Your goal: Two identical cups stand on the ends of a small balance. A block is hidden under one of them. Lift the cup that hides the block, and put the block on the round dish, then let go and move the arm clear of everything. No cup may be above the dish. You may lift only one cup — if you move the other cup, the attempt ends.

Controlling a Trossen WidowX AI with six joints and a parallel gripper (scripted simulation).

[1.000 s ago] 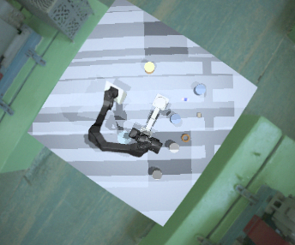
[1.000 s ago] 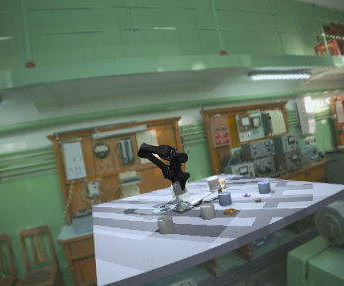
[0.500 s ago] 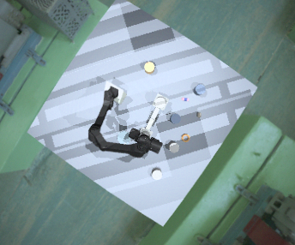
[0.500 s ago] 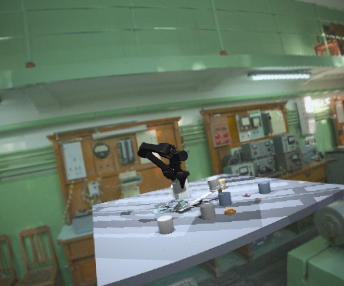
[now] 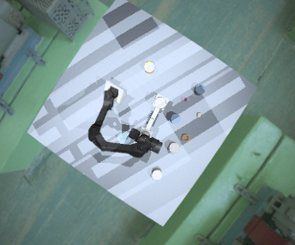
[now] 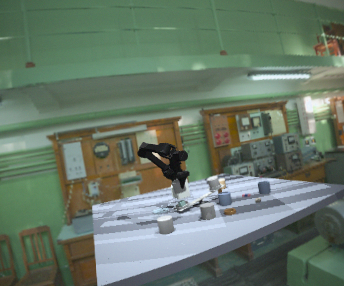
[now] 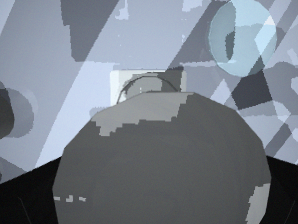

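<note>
Right now the pale green block is 100 mm below my gripper tip. Also, from my gripper tip: white cup 10 mm behind, 270 mm to the left, 20 mm below; round pale-blue dish 130 mm behind, 80 mm to the right, 130 mm below; red-blue piece 150 mm ahead, 370 mm to the left, 130 mm below.
</note>
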